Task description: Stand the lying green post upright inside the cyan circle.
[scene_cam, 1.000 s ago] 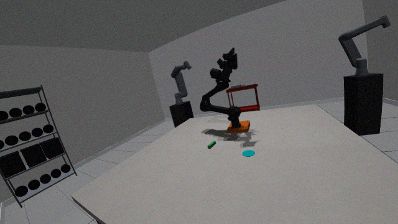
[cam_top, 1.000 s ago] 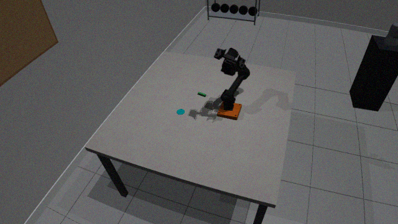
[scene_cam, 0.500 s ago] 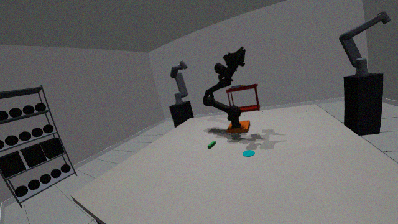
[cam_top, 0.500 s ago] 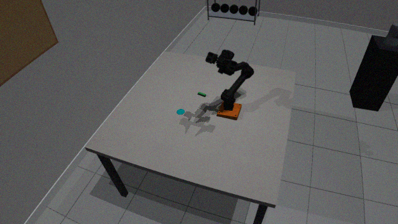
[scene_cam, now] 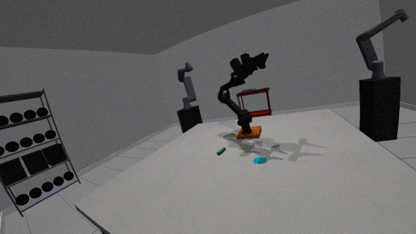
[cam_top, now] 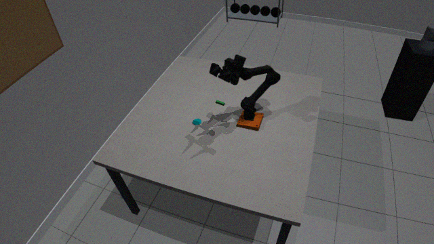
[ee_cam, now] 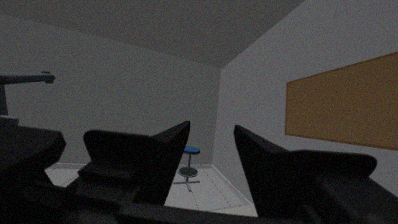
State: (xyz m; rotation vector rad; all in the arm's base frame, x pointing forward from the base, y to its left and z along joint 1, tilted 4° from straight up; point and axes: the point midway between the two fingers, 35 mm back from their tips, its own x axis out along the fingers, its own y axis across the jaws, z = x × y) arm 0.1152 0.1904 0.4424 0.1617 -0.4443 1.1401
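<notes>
Right now the green post is 8 cm ahead of my gripper tip, 32 cm to the right of it and 47 cm below it. From my gripper tip the other things lie so: cyan circle (19 cm ahead, 10 cm to the right, 48 cm below).
</notes>
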